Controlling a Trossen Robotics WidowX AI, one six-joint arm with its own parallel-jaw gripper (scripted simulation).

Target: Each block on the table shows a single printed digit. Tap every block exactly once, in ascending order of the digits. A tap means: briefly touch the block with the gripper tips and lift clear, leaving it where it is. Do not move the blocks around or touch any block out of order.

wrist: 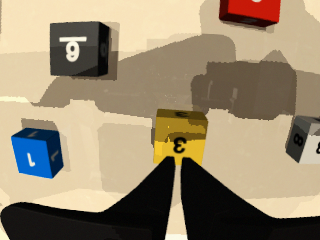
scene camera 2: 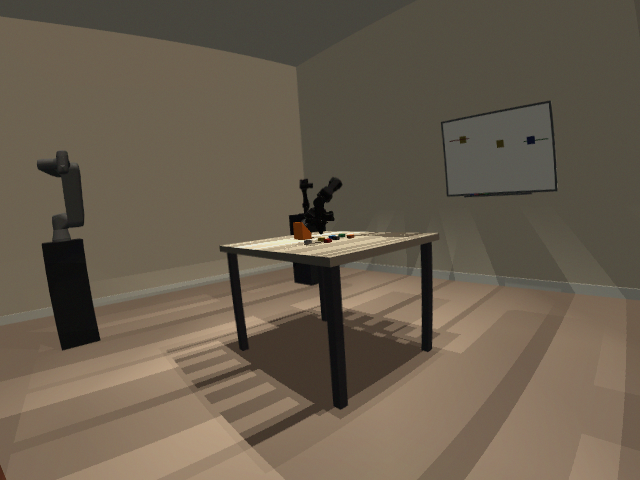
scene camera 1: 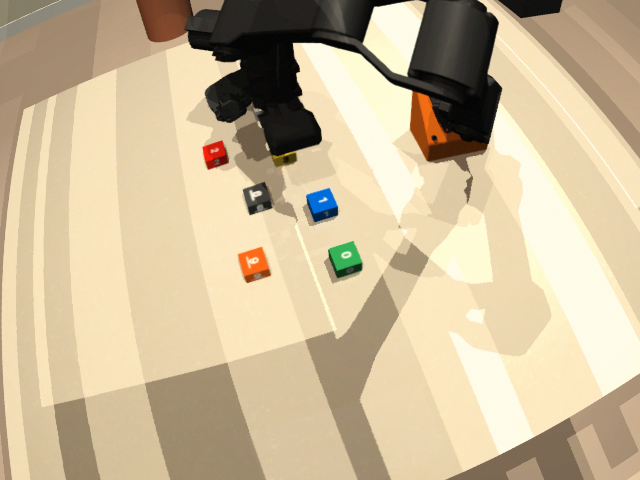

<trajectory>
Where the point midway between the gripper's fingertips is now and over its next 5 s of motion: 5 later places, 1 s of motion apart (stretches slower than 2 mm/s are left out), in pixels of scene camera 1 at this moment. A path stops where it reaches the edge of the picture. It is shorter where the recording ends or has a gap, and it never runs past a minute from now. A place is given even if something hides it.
My gripper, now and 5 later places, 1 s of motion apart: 283, 138; 284, 124; 257, 176; 265, 188; 249, 64; 254, 98
</trajectory>
